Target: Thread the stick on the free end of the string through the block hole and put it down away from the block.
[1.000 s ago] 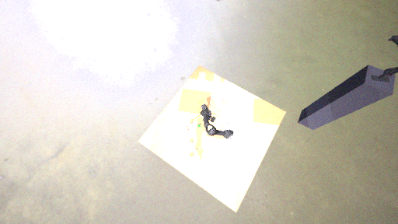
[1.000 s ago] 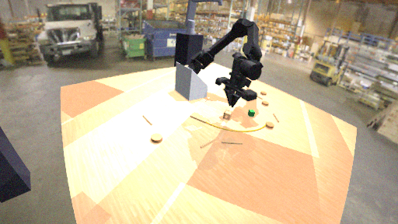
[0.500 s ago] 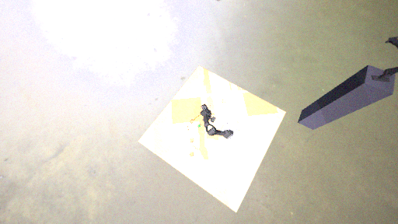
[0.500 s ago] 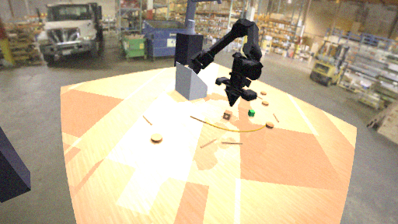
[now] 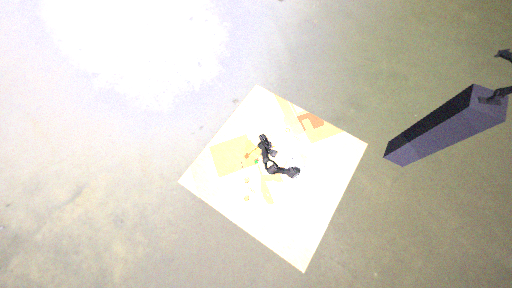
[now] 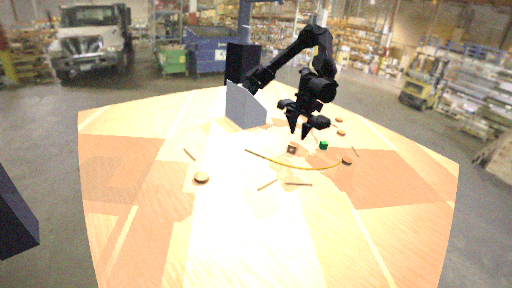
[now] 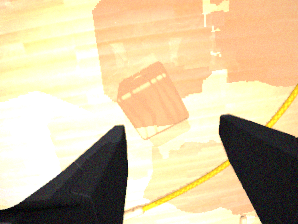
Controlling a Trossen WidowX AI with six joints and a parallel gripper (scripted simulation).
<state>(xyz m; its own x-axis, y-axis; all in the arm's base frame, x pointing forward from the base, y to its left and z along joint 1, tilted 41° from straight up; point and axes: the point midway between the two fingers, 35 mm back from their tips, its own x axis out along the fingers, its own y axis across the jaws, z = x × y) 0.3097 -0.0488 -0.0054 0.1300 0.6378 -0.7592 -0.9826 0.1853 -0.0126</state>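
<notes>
Now: the wooden block 40 mm below my gripper tip and 10 mm behind it. From my gripper tip the other things lie so: green object (120 mm to the left, 50 mm below, 50 mm ahead); thin wooden stick (110 mm to the right, 60 mm below, 60 mm behind); round wooden button (160 mm ahead, 110 mm to the left, 50 mm below).
</notes>
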